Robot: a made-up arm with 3 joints. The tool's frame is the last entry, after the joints. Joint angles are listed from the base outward. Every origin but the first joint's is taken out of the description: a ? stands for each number. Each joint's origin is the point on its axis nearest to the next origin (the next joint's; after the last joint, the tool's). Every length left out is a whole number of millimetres.
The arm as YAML. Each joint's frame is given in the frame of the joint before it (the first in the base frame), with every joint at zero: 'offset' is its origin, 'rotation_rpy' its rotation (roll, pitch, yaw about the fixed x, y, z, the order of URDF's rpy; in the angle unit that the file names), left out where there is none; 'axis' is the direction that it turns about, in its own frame. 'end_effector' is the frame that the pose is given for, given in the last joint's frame.
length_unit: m
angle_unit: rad
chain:
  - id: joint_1
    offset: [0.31, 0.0, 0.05]
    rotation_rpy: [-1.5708, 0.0, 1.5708]
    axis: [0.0, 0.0, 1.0]
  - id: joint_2
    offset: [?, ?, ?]
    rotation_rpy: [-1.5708, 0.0, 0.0]
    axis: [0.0, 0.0, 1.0]
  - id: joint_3
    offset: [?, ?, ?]
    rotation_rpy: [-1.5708, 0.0, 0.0]
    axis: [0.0, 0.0, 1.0]
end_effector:
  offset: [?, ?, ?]
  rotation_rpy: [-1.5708, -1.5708, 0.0]
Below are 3 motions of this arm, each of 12 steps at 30 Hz.
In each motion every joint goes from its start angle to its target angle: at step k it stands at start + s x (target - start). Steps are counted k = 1, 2, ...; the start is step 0. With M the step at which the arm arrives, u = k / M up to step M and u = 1 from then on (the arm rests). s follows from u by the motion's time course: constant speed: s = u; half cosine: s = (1 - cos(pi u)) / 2; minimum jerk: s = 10 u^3 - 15 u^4 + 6 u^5.
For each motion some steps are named. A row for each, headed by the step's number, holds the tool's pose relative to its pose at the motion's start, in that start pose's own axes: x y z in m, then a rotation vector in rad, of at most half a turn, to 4 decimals.
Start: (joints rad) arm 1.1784 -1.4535 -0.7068
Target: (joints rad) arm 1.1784 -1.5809 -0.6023
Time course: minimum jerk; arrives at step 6
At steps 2, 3, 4, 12:
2: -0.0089 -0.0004 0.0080 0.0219 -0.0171 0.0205
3: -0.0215 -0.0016 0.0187 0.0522 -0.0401 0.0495
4: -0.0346 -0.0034 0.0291 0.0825 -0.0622 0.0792
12: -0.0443 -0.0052 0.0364 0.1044 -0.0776 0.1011

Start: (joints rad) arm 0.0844 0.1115 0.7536
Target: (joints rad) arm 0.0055 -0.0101 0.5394
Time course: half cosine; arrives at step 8
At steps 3, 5, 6, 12:
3: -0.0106 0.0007 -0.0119 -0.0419 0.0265 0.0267
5: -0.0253 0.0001 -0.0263 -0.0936 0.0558 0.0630
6: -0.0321 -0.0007 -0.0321 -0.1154 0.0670 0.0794
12: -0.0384 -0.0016 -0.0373 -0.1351 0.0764 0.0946

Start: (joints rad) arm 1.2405 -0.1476 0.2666
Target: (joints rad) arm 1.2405 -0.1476 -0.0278
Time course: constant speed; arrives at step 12
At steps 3, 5, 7, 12:
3: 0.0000 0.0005 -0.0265 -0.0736 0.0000 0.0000
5: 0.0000 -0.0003 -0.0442 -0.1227 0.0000 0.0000
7: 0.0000 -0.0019 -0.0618 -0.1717 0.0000 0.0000
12: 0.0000 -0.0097 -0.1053 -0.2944 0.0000 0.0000

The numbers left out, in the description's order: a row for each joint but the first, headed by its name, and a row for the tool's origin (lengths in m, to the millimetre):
joint_2: 0.06 -0.09 0.0
joint_3: 0.04 0.01 0.0
tool: 0.36 0.02 0.0

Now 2 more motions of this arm.
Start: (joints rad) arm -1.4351 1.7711 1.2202
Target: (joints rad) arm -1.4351 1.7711 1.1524
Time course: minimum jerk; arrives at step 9
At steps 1, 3, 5, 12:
1: 0.0000 0.0000 -0.0003 -0.0008 0.0000 0.0000
3: 0.0000 0.0002 -0.0051 -0.0142 0.0000 0.0000
5: 0.0000 0.0005 -0.0147 -0.0409 0.0000 0.0000
12: 0.0000 0.0005 -0.0244 -0.0678 0.0000 0.0000

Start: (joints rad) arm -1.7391 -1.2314 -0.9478
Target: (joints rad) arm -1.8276 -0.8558 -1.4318
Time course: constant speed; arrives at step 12
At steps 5, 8, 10, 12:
5: 0.0398 -0.0092 -0.0699 -0.1863 0.1190 -0.1074
8: 0.0542 -0.0219 -0.1117 -0.2944 0.2013 -0.1594
10: 0.0595 -0.0328 -0.1389 -0.3646 0.2603 -0.1884
12: 0.0610 -0.0451 -0.1651 -0.4332 0.3224 -0.2127

